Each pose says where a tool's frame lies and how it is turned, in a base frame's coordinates. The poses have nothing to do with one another.
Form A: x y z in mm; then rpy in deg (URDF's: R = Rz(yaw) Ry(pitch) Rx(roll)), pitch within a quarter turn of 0, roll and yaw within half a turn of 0.
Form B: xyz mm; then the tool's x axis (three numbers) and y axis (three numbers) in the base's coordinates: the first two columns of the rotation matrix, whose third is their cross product. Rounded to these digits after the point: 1 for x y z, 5 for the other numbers.
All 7 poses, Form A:
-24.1 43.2 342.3 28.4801 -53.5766 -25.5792
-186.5 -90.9 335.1 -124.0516 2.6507 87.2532
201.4 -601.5 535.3 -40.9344 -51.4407 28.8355
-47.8 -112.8 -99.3 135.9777 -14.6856 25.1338
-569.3 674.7 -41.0 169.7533 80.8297 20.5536
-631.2 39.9 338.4 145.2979 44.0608 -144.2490
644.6 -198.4 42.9 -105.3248 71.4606 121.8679
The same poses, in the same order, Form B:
-24.1 43.2 342.3 0.53555 -0.25636 0.80465 0.03341 0.95850 0.28313
-186.5 -90.9 335.1 0.04787 0.99778 -0.04625 0.55746 -0.06511 -0.82765
201.4 -601.5 535.3 0.54604 0.30063 0.78196 0.08446 0.90889 -0.40840
-47.8 -112.8 -99.3 0.87574 0.41086 0.25351 0.14592 -0.72582 0.67224
-569.3 674.7 -41.0 0.14922 0.05595 -0.98722 0.50992 -0.85976 0.02835
-631.2 39.9 338.4 -0.58319 -0.41985 -0.69542 -0.80164 0.43589 0.40911
644.6 -198.4 42.9 -0.16787 0.27003 -0.94811 0.70722 -0.63703 -0.30665

